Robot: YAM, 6 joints.
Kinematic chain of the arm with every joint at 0, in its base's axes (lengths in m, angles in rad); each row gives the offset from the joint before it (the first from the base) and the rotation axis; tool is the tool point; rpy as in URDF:
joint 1: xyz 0 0 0.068 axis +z
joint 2: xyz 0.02 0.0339 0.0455 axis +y
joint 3: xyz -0.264 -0.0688 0 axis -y
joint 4: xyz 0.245 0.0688 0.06 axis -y
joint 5: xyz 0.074 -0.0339 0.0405 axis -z
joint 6: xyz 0.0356 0 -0.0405 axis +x
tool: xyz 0 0 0 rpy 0 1.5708 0
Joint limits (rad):
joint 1: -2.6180..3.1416
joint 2: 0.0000..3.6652
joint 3: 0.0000..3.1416
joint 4: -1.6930..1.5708
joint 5: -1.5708..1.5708
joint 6: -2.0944..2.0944
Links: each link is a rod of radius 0.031 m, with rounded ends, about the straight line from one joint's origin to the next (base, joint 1, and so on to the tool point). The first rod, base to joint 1, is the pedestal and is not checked.
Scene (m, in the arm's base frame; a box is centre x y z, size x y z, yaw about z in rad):
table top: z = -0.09
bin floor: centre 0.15 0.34 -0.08 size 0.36 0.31 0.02 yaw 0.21
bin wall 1: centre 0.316 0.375 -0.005 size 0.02 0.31 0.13 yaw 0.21
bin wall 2: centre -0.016 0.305 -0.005 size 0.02 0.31 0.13 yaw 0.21
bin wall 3: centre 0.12 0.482 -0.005 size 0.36 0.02 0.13 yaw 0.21
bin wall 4: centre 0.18 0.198 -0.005 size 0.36 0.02 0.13 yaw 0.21
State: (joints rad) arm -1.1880 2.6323 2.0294 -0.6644 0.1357 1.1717
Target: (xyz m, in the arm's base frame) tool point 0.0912 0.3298 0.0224
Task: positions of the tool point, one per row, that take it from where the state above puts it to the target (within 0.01 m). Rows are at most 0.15 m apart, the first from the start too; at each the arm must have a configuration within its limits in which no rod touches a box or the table.
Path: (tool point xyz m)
1: 0.3052 -0.4012 0.0666
2: 0.3903 -0.2926 0.0844
3: 0.4389 -0.1684 0.1013
4: 0.4495 -0.0401 0.1176
5: 0.4236 0.0807 0.1329
6: 0.3665 0.1843 0.1475
7: 0.2857 0.2629 0.1609
8: 0.1906 0.3119 0.1733
9: 0.0912 0.3298 0.1846
10: 0.0940 0.3394 0.1036
11: 0.0912 0.3298 0.0224

